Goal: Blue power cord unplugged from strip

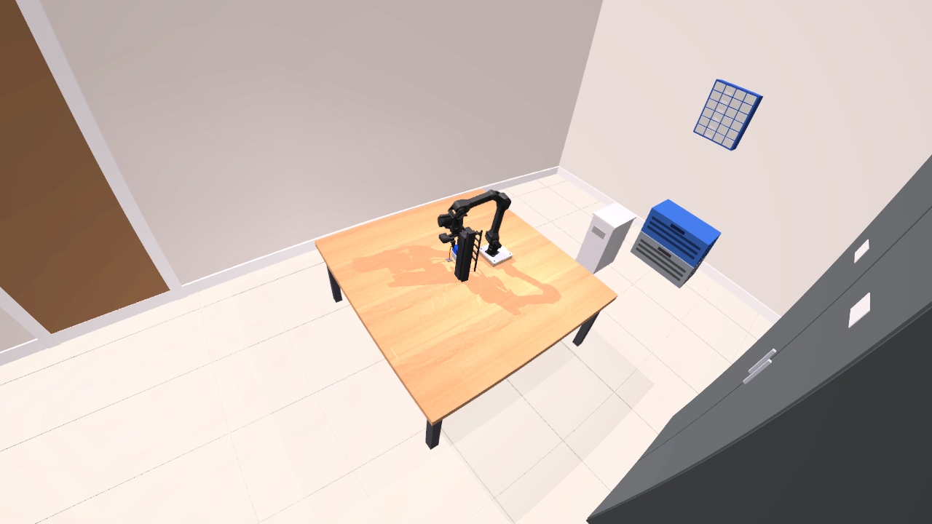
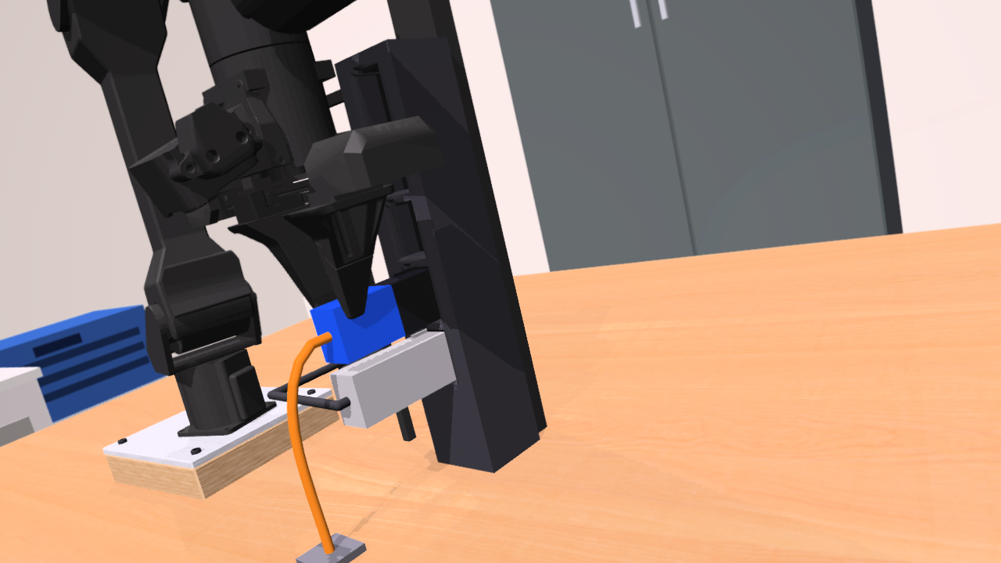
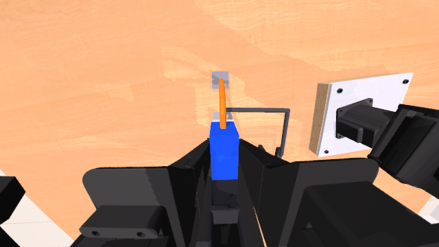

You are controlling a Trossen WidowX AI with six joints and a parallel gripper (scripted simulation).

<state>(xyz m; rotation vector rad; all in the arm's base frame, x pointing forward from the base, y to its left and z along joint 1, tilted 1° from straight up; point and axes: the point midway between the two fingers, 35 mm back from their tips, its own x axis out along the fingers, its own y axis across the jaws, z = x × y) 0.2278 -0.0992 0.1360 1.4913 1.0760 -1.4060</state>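
Right now the blue plug is 10 mm ahead of my gripper tip and 30 mm to the left of it.
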